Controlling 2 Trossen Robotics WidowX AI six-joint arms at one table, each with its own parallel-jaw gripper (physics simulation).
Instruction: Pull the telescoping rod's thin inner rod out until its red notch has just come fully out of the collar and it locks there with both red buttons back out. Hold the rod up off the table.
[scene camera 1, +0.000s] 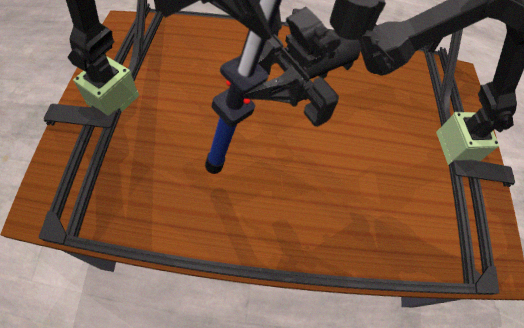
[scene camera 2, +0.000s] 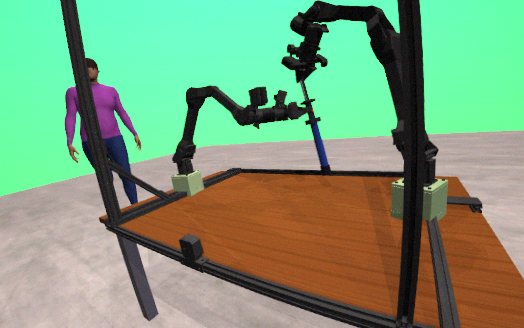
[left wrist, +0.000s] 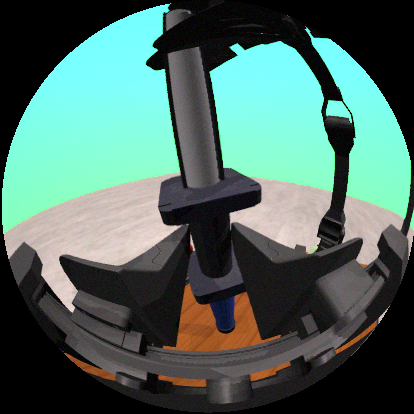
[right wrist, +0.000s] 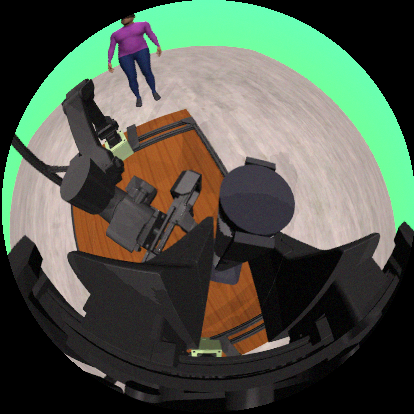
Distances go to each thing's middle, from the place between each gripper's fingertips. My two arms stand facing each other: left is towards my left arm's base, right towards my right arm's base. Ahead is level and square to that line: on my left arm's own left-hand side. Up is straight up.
Right now my right hand is 140 mm above the thin inner rod (left wrist: 192, 109), 40 mm to the left of it and 10 mm past it. The rest, counted from my right hand: telescoping rod (scene camera 1: 229, 105) 150 mm below, 50 mm to the right, 10 mm behind.
Now: the thin inner rod 3 cm below my left hand. From my left hand the other things lie so: telescoping rod 4 cm below, 1 cm to the right.
